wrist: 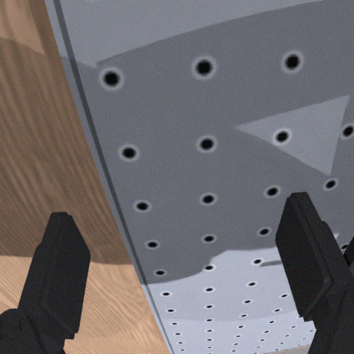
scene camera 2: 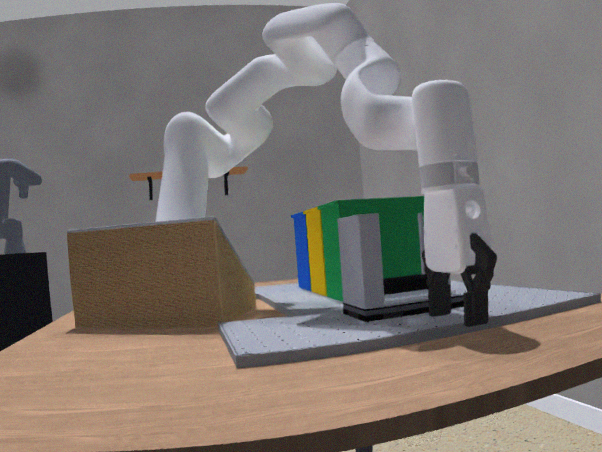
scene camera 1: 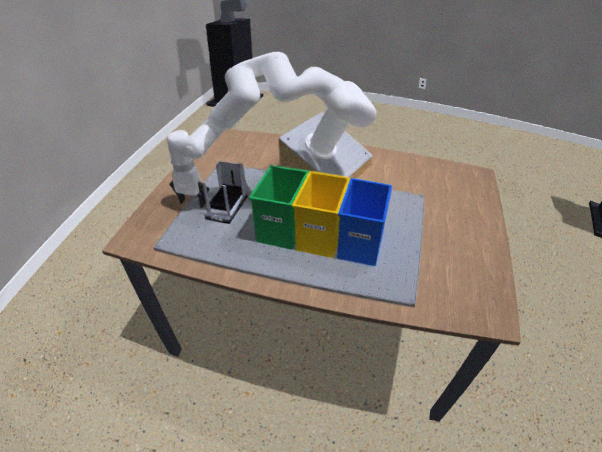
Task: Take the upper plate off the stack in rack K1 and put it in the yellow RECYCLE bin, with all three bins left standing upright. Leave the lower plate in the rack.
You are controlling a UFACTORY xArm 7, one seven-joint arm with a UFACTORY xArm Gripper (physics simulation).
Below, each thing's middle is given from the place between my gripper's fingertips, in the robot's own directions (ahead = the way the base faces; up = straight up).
Now: hand 37 cm to the right of the green bin [scene camera 2: 400,245], 9 cm below it and 4 cm past it. From my hand the other things lie so: yellow recycle bin [scene camera 1: 316,206] 50 cm to the left, 9 cm above, 7 cm behind; blue bin [scene camera 1: 363,211] 62 cm to the left, 10 cm behind, 9 cm above.
